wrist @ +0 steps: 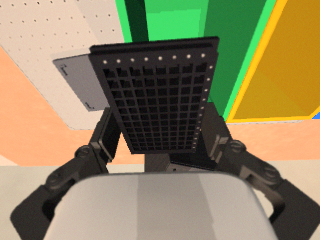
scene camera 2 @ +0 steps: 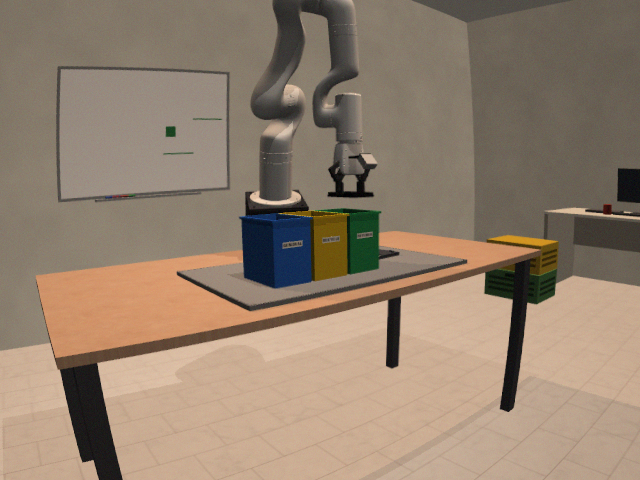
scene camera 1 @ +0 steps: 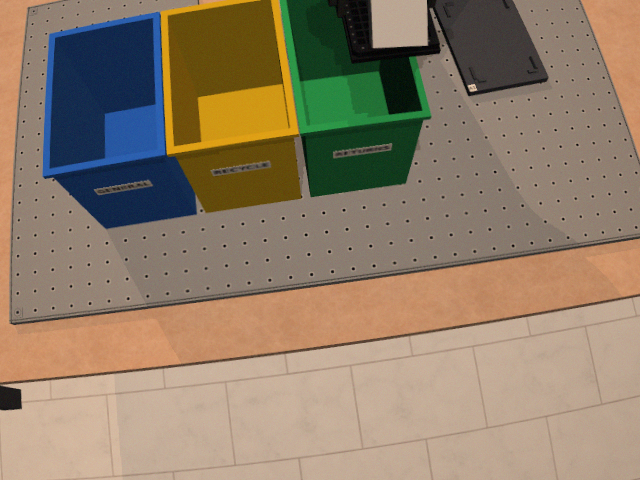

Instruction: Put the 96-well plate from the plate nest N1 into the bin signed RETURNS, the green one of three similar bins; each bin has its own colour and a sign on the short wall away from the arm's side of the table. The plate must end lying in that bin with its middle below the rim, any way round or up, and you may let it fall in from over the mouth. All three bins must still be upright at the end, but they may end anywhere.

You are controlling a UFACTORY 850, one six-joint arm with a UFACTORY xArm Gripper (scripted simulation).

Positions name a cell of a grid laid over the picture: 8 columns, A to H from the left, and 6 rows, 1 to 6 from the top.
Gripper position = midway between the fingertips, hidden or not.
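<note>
The gripper (scene camera 2: E3) is visible in the scene. A green returns bin (scene camera 1: E2) (scene camera 2: E3) can be seen, as can a black 96-well plate (wrist: D3). The scene also has a blue general bin (scene camera 1: B2) (scene camera 2: D4) and a yellow recycle bin (scene camera 1: C1) (scene camera 2: E3), along with a dark plate nest N1 (wrist: C2).
</note>
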